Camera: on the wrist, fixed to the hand. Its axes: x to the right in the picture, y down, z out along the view.
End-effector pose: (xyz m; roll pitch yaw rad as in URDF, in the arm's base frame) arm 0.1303 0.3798 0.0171 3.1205 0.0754 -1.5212
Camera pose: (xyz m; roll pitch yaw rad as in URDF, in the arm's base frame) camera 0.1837 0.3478 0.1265 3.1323 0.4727 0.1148
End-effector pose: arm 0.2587 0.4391 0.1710 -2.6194 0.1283 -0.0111
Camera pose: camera 0.3003 0.4252 0.2890 -3.1207 -0.0694 1.5745
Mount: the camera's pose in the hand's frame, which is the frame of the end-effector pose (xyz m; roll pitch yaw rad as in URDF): 0.0263 -0.0494 -0.1128 -0.0946 -0.4551 -1.5970
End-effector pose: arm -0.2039 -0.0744 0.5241 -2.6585 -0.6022 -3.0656
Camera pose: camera -0.1568 -0.0621 0.6402 2.4328 -0.0096 -1.4596
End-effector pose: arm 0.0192 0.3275 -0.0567 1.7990 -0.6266 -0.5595
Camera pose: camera 0.1127 0.4118 -0.0596 1.1539 0.9320 -0.9465
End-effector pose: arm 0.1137 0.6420 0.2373 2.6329 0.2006 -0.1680
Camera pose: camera 0.1701 0.7319 0.3050 -2.8756 0.9274 1.7192
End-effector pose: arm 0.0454 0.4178 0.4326 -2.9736 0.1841 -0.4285
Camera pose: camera 0.1012 0.4251 0.5452 -3.0493 0.2777 1.2203
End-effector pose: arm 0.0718 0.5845 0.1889 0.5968 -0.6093 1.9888
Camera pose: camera 0.0143 0.6584 0.1047 0.5055 0.1295 0.4800
